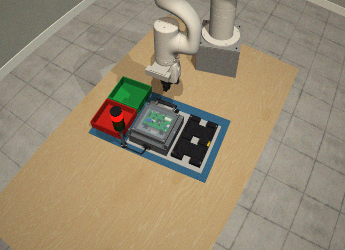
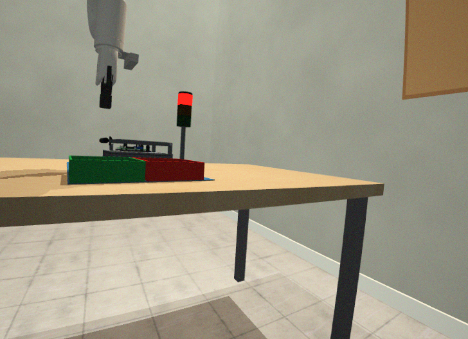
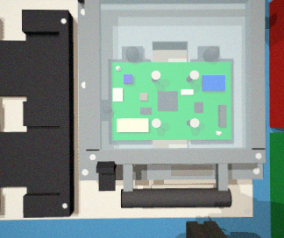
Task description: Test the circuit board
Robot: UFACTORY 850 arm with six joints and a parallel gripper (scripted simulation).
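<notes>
The latch hook is 10 mm ahead of my hand, 60 mm to the left of it and 120 mm below it. Round my hand: green circuit board: 80 mm ahead, 20 mm to the left, 140 mm below; clear lid: 90 mm ahead, 20 mm to the left, 120 mm below; green bin: 20 mm ahead, 200 mm to the right, 190 mm below.
</notes>
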